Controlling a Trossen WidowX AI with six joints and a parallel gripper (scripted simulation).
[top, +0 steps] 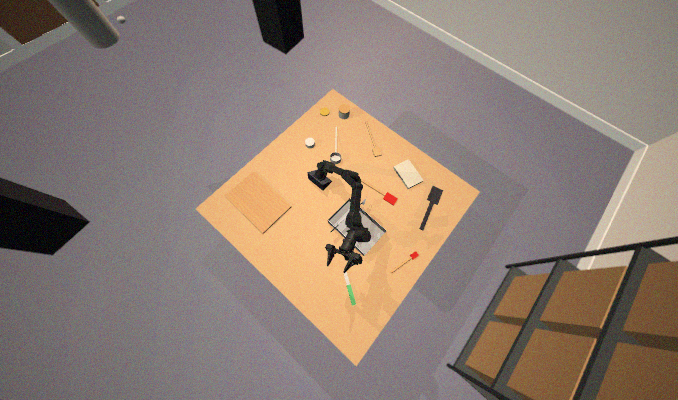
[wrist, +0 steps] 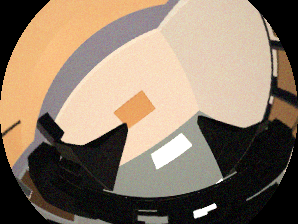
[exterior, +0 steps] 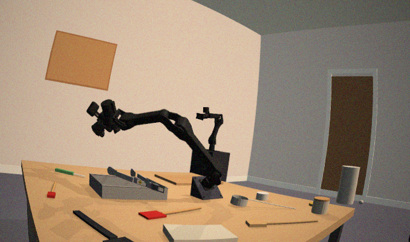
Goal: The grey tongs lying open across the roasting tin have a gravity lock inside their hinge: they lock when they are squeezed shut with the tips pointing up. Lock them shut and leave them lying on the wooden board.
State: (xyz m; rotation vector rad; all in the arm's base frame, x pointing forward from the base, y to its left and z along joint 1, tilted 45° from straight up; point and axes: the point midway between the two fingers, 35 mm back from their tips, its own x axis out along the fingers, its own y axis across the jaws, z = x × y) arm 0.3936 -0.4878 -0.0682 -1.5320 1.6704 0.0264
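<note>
My gripper tip is 5 cm past the grey roasting tin, 31 cm to the right of it and 30 cm above it. From my gripper tip the other things lie so: small red brush (31 cm ahead, 32 cm to the left, 32 cm below); red spatula (5 cm behind, 59 cm to the left, 32 cm below); green-handled tool (11 cm ahead, 1 cm to the right, 32 cm below).
</note>
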